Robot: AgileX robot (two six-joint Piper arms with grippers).
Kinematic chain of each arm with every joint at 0, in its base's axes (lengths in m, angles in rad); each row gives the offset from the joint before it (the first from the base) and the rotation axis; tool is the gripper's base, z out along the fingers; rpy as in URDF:
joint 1: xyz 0 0 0.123 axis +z
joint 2: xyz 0 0 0 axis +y
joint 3: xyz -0.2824 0 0.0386 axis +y
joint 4: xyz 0.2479 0 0.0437 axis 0.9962 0 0.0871
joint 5: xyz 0 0 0 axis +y
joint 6: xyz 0.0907 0 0.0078 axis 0.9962 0 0.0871
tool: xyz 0 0 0 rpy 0 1.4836 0
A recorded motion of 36 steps. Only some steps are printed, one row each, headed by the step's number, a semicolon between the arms.
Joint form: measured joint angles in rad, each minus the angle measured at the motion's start. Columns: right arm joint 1, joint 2, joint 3, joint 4, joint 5, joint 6; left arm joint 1, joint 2, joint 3, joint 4, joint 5, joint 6.
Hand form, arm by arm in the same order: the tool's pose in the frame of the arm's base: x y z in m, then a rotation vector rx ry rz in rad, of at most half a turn. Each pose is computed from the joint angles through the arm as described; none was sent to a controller.
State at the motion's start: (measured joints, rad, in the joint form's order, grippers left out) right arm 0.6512 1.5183 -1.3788 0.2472 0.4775 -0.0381; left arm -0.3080 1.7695 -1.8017 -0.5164 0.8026 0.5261
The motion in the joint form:
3: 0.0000 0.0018 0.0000 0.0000 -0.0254 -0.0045; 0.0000 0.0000 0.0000 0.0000 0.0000 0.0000
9: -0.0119 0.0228 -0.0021 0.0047 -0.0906 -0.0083; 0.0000 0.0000 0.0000 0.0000 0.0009 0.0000
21: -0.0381 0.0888 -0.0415 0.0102 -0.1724 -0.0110; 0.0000 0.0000 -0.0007 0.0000 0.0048 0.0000
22: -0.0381 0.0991 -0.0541 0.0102 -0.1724 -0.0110; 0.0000 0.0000 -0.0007 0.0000 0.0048 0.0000
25: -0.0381 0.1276 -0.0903 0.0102 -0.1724 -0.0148; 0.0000 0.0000 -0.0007 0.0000 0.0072 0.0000
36: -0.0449 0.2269 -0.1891 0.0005 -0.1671 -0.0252; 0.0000 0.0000 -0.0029 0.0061 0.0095 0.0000
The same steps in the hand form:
3: 0.2768 0.2232 0.3723 -0.5602 2.0459 0.6154; 0.3804 -0.1550 0.3948 0.6940 2.0657 -0.4855
9: 0.2866 0.2238 0.3706 -0.5238 2.0057 0.6125; 0.3803 -0.1550 0.3947 0.6946 2.0664 -0.4858
21: 0.3102 0.2268 0.3657 -0.4664 1.9599 0.5996; 0.3801 -0.1550 0.3947 0.6969 2.0686 -0.4870
22: 0.3127 0.2285 0.3659 -0.4659 1.9576 0.6003; 0.3801 -0.1550 0.3947 0.6969 2.0686 -0.4870
25: 0.3194 0.2333 0.3669 -0.4682 1.9486 0.5999; 0.3799 -0.1551 0.3946 0.6984 2.0704 -0.4877
36: 0.3434 0.2464 0.3589 -0.4805 1.9491 0.5796; 0.3799 -0.1548 0.3949 0.7025 2.0706 -0.4812

